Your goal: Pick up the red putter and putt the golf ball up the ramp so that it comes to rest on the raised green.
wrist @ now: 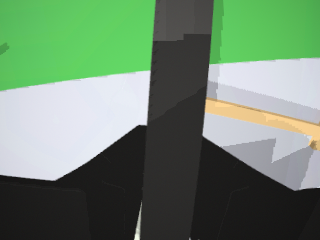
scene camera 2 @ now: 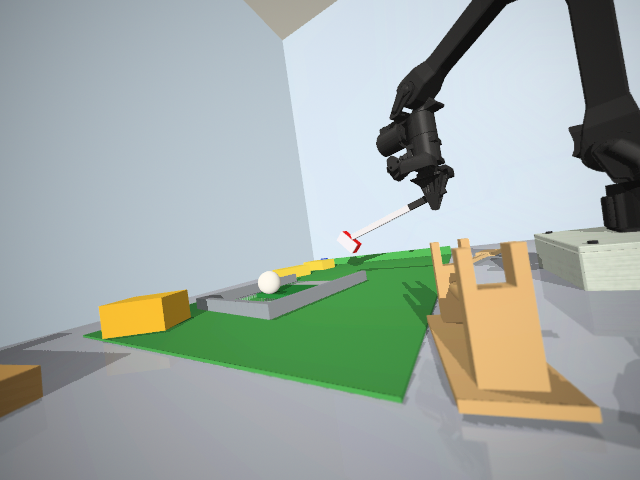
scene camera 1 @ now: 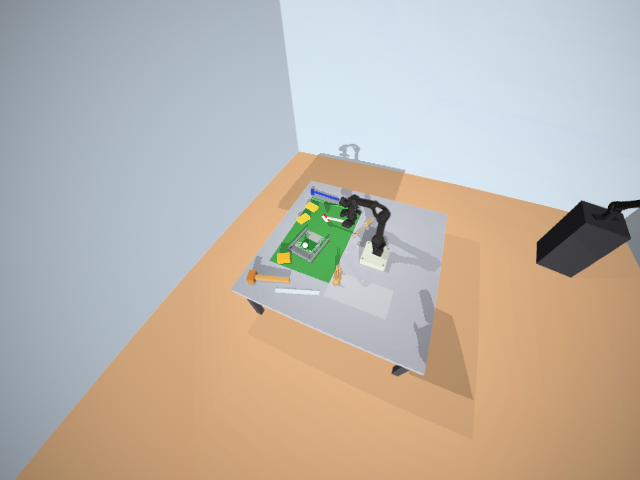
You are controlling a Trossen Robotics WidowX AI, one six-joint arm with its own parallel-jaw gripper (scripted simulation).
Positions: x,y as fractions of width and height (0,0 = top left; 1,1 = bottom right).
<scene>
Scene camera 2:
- gripper: 0.68,0.44
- green mat: 0.57,0.71
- wooden stand: 0.76,0.70
</scene>
